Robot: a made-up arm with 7 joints. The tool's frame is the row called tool. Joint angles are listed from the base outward.
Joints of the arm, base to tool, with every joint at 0 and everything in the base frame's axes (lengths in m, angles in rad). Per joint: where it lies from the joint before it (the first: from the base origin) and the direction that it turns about. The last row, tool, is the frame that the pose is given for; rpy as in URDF.
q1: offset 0.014 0.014 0.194 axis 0 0.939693 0.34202
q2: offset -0.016 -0.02 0 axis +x
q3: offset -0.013 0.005 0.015 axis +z
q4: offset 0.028 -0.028 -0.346 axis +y
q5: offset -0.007 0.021 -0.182 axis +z
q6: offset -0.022 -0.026 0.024 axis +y
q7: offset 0 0.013 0.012 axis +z
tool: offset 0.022 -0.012 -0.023 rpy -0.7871 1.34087 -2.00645
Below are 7 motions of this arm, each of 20 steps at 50 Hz.
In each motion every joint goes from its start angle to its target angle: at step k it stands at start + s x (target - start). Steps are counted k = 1, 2, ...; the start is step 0. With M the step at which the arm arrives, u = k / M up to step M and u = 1 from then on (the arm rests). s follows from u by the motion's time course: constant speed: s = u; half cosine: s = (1 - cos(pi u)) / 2; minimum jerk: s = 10 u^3 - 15 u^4 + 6 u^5.
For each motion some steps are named. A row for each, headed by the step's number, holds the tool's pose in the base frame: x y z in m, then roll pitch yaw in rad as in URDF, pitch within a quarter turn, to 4 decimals.
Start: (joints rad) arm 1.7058 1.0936 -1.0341 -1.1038 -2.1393 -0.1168 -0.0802
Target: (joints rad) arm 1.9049 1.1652 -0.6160 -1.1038 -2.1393 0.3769 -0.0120
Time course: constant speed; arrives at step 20
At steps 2, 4, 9, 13, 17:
2: -0.3886 0.1874 0.2516 1.0707 0.4346 3.0296
4: -0.3861 0.1922 0.2546 1.0154 0.4802 2.9868
9: -0.3790 0.2049 0.2618 0.8671 0.5851 2.8583
13: -0.3723 0.2158 0.2676 0.7363 0.6578 2.7326
17: -0.3647 0.2273 0.2733 0.5937 0.7184 2.5867

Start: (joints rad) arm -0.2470 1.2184 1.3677 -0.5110 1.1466 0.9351 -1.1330
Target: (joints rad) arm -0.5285 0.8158 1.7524 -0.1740 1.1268 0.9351 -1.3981
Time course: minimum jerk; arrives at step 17
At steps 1, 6, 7, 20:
1: 0.1094 0.4645 0.1549 1.1055 0.2711 0.3379
6: 0.1269 0.4579 0.1071 0.9466 0.2258 0.2634
7: 0.1361 0.4528 0.0878 0.8828 0.2043 0.2319
20: 0.2221 0.3814 -0.0238 0.4905 0.0122 0.0220

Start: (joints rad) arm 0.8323 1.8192 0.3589 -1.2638 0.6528 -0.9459 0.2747
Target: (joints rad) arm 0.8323 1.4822 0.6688 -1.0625 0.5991 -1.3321 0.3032
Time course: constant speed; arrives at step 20
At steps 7, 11, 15, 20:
7: 0.0835 0.3928 0.2200 2.1599 0.0500 -0.4517
11: 0.0635 0.4005 0.2130 2.1927 -0.0480 -0.4520
15: 0.0421 0.4071 0.2048 2.2315 -0.1409 -0.4511
20: 0.0136 0.4133 0.1929 2.2876 -0.2492 -0.4490

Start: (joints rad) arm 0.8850 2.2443 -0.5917 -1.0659 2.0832 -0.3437 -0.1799
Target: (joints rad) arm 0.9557 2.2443 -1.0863 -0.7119 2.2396 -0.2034 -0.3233
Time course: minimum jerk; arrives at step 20
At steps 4, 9, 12, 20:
4: 0.1250 0.3990 0.2662 2.3941 0.5656 1.0343
9: 0.1002 0.4174 0.2828 2.6325 0.4803 1.2827
12: 0.0833 0.4280 0.3000 2.7978 0.3826 1.4391
20: 0.0681 0.4363 0.3231 2.9648 0.2487 1.5759

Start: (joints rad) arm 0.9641 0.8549 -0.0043 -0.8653 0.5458 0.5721 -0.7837
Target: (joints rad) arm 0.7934 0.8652 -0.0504 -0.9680 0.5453 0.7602 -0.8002
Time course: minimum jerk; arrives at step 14
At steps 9, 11, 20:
9: -0.1957 0.2806 -0.0976 -1.8828 0.7537 2.7821
11: -0.1828 0.2810 -0.1039 -1.8640 0.7660 2.7857
20: -0.1777 0.2811 -0.1062 -1.8566 0.7707 2.7870

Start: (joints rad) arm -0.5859 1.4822 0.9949 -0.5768 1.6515 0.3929 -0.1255
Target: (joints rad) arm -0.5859 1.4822 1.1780 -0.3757 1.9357 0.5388 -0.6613
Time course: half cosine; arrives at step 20
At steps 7, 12, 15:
7: 0.1039 0.4589 0.3089 0.1038 -0.6809 0.6426
12: 0.0962 0.4655 0.3018 0.1359 -0.6906 0.6271
15: 0.0925 0.4686 0.2976 0.1530 -0.7019 0.6215

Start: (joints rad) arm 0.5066 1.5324 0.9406 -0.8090 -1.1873 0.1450 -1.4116
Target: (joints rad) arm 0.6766 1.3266 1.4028 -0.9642 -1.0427 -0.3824 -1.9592
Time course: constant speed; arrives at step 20
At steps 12, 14, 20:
12: -0.0451 0.4814 0.2612 -1.1322 -0.5546 1.0251
14: -0.0537 0.4802 0.2604 -1.0942 -0.5507 0.9858
20: -0.0812 0.4747 0.2599 -0.9653 -0.5544 0.8610

